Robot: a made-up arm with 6 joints. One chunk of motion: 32 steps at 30 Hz.
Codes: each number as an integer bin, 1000 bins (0 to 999) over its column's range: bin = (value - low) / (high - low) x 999, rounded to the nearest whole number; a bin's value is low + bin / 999 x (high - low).
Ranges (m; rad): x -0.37..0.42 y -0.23..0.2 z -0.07..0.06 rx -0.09..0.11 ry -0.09..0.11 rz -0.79..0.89
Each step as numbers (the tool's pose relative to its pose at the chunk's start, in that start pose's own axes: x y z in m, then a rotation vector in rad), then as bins.
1 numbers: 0.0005 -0.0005 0.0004 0.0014 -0.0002 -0.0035
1 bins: 469 533 541 457 449 468
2 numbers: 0.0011 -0.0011 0.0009 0.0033 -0.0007 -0.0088
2 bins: 469 532 545 466 446 465
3 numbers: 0.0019 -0.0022 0.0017 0.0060 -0.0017 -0.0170
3 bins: 470 529 551 480 441 460
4 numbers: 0.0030 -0.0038 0.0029 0.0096 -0.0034 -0.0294
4 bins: 472 526 560 498 433 452
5 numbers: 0.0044 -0.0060 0.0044 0.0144 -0.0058 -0.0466
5 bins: 473 520 572 521 421 442
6 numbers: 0.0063 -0.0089 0.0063 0.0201 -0.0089 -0.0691
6 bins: 476 514 586 550 405 429
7 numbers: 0.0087 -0.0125 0.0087 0.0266 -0.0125 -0.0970
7 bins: 479 505 605 582 387 412
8 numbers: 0.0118 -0.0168 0.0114 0.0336 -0.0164 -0.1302
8 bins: 483 495 626 617 368 392
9 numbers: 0.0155 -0.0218 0.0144 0.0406 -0.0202 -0.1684
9 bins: 487 484 649 652 349 370
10 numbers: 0.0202 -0.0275 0.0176 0.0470 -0.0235 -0.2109
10 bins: 493 470 673 684 332 344
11 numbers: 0.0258 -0.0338 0.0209 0.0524 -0.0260 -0.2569
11 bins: 501 456 699 711 320 317
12 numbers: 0.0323 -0.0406 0.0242 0.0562 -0.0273 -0.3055
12 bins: 509 440 724 730 313 288
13 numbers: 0.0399 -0.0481 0.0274 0.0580 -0.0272 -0.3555
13 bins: 518 423 748 739 314 258
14 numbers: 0.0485 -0.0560 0.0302 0.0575 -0.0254 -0.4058
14 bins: 529 404 770 737 323 228
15 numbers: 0.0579 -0.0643 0.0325 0.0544 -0.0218 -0.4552
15 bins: 541 385 788 721 341 199
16 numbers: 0.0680 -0.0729 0.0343 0.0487 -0.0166 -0.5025
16 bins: 554 365 802 693 367 171
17 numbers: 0.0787 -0.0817 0.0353 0.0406 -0.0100 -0.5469
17 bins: 567 345 809 652 400 145
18 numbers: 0.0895 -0.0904 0.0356 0.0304 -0.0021 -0.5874
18 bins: 581 324 811 601 439 120
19 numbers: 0.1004 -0.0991 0.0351 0.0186 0.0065 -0.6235
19 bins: 595 304 808 542 482 99
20 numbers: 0.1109 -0.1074 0.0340 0.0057 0.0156 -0.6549
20 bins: 608 285 799 478 527 80
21 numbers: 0.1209 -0.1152 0.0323 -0.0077 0.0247 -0.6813
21 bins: 621 267 786 411 573 65
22 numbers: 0.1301 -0.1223 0.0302 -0.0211 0.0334 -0.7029
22 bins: 632 250 770 344 616 52
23 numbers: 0.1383 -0.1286 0.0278 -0.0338 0.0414 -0.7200
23 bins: 643 236 752 281 656 42
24 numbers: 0.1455 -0.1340 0.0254 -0.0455 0.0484 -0.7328
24 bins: 652 223 733 222 691 34
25 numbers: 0.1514 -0.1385 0.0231 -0.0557 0.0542 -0.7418
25 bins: 659 213 715 171 720 29
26 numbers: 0.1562 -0.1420 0.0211 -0.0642 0.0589 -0.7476
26 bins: 665 204 700 129 744 25
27 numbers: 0.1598 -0.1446 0.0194 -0.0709 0.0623 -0.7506
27 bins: 670 198 687 95 761 23
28 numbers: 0.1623 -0.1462 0.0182 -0.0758 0.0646 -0.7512
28 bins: 673 195 678 71 772 23
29 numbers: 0.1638 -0.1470 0.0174 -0.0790 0.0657 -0.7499
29 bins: 675 193 672 55 778 24
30 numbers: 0.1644 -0.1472 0.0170 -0.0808 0.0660 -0.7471
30 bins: 676 192 669 46 779 26
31 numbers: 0.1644 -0.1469 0.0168 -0.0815 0.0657 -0.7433
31 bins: 676 193 667 42 778 28
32 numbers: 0.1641 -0.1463 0.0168 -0.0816 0.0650 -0.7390
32 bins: 675 194 667 42 774 30
